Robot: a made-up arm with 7 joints. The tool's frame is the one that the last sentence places. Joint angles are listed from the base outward.
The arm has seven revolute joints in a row. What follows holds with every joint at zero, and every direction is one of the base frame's.
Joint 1 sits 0.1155 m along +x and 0.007 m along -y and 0.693 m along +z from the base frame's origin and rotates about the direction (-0.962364, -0.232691, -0.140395), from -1.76 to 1.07 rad.
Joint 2 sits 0.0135 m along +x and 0.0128 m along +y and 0.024 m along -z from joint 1 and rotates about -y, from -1.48 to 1.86 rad.
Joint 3 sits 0.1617 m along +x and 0.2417 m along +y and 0.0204 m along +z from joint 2 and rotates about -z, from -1.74 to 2.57 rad.
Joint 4 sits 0.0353 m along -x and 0.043 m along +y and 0.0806 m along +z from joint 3 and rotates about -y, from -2.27 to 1.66 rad.
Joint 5 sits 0.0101 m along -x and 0.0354 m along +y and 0.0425 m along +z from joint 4 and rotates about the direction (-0.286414, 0.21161, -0.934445), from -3.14 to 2.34 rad.
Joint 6 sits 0.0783 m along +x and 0.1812 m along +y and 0.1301 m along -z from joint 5 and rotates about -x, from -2.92 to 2.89 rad.
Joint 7 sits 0.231 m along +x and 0.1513 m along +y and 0.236 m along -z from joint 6 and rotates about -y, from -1.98 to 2.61 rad.
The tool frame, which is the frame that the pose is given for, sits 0.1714 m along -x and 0.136 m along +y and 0.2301 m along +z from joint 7; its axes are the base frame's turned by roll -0.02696, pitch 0.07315 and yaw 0.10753 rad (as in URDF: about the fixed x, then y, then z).
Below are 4 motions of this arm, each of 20 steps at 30 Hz.
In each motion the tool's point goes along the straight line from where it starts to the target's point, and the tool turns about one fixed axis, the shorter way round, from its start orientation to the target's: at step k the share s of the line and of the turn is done. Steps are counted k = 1, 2, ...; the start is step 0. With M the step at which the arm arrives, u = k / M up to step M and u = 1 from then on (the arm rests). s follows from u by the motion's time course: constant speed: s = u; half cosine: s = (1 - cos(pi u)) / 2; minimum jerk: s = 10 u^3 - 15 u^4 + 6 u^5.
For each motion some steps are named. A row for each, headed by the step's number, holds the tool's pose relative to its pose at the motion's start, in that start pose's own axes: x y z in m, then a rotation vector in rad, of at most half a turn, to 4 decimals.
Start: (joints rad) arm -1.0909 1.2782 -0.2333 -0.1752 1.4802 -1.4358 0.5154
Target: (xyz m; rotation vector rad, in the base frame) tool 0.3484 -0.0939 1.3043 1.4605 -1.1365 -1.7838
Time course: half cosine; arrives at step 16
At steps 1, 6, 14, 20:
1: -0.0007 0.0002 -0.0001 -0.0005 0.0001 0.0017
6: -0.0221 0.0069 -0.0033 -0.0150 0.0042 0.0552
14: -0.0689 0.0214 -0.0102 -0.0468 0.0129 0.1720
20: -0.0716 0.0223 -0.0106 -0.0486 0.0135 0.1788

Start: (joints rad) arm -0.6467 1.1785 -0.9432 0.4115 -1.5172 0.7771 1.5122
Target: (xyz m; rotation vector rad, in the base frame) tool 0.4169 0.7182 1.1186 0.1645 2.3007 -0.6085
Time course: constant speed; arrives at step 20
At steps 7, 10, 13, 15, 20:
7: -0.1260 -0.0824 0.0040 -0.1482 0.1583 0.1126
10: -0.1801 -0.1177 0.0057 -0.2117 0.2261 0.1609
13: -0.2341 -0.1531 0.0075 -0.2752 0.2940 0.2092
15: -0.2701 -0.1766 0.0086 -0.3175 0.3392 0.2414
20: -0.3601 -0.2355 0.0115 -0.4233 0.4523 0.3219

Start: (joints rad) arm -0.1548 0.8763 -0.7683 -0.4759 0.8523 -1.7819 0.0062
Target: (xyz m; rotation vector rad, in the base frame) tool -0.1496 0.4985 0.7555 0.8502 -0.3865 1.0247
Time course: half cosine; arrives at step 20
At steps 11, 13, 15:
11: -0.2483 -0.0223 -0.0355 -0.0740 0.3144 0.3354
13: -0.3121 -0.0280 -0.0446 -0.0930 0.3953 0.4217
15: -0.3665 -0.0329 -0.0524 -0.1092 0.4641 0.4951

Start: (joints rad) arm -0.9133 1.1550 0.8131 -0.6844 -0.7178 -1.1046 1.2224
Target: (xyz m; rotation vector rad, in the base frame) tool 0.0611 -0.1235 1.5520 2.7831 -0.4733 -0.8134
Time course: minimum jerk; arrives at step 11
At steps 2, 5, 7, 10, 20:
2: 0.0103 0.0025 -0.0005 -0.0035 0.0209 -0.0207
5: 0.0955 0.0235 -0.0047 -0.0322 0.1932 -0.1910
7: 0.1710 0.0421 -0.0085 -0.0576 0.3458 -0.3418
10: 0.2286 0.0563 -0.0114 -0.0769 0.4621 -0.4569
20: 0.2301 0.0567 -0.0114 -0.0774 0.4652 -0.4599

